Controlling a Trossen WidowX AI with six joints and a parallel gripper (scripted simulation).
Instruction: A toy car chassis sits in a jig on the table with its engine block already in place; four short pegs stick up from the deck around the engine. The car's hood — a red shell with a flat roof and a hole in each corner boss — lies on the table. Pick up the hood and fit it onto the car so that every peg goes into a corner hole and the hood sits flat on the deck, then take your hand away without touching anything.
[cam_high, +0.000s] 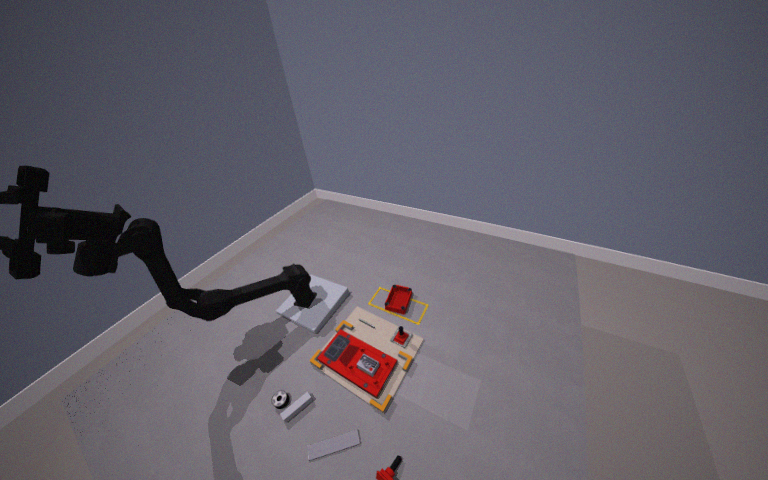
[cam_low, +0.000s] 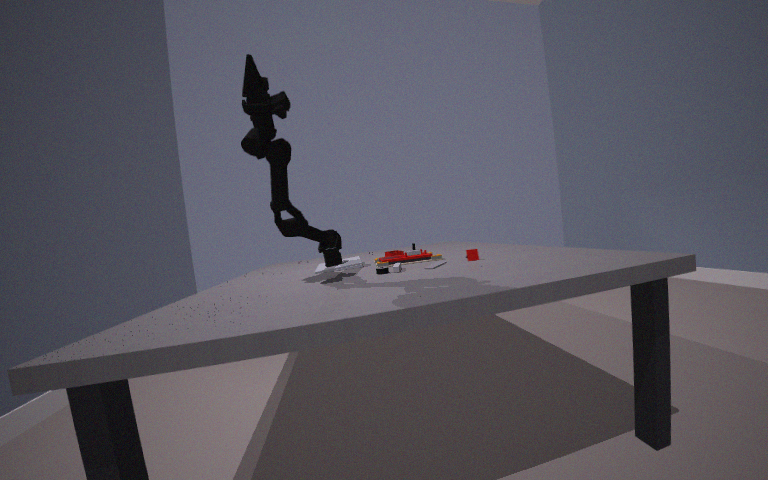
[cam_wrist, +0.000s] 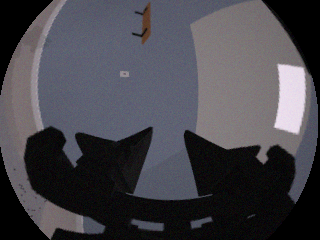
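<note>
The red hood lies 52 cm ahead of my gripper tip, 48 cm to the left of it and 59 cm below it. From my gripper tip the other things lie so: wheel (31 cm ahead, 8 cm to the left, 59 cm below); then grey engine block (51 cm ahead, 23 cm to the left, 57 cm below).
</note>
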